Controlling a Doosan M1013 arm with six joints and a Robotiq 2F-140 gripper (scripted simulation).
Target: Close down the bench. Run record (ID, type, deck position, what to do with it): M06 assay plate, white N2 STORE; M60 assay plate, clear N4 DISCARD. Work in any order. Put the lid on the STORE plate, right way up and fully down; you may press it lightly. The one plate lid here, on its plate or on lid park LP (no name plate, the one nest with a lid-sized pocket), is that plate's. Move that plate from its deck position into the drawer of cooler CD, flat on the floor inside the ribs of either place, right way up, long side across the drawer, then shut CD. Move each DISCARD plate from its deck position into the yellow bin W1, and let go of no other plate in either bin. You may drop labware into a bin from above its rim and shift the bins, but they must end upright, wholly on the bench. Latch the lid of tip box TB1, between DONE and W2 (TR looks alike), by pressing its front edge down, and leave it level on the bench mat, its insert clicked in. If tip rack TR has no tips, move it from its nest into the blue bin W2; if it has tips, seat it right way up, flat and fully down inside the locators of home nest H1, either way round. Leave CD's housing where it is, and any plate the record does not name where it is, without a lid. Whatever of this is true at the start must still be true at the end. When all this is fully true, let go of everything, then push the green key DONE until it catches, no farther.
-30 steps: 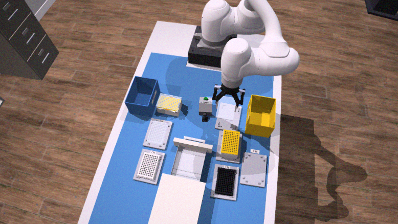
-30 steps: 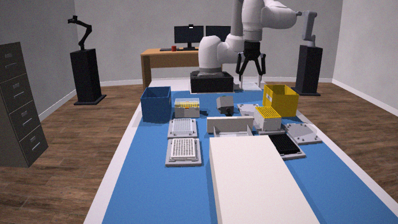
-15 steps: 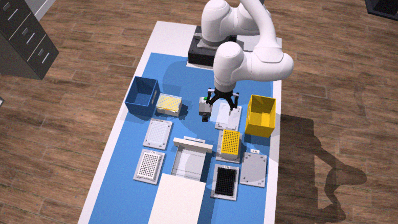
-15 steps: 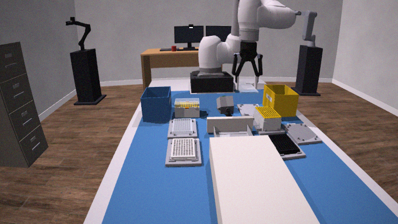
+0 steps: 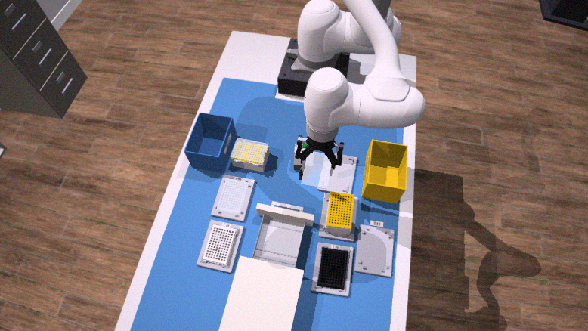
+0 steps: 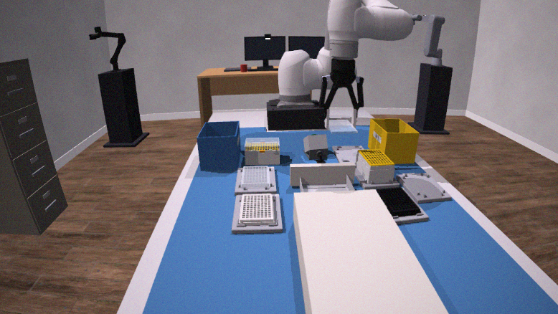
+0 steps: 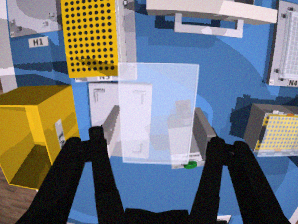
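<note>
Right now the white plate M06 is 29 cm ahead of my hand, 26 cm to the right of it and 15 cm below it. The rest, counted from my hand: green key DONE: 13 cm behind, 10 cm below, 7 cm to the right; clear plate lid: 2 cm below; tip rack TR: 11 cm below, 10 cm to the left, 8 cm ahead.
</note>
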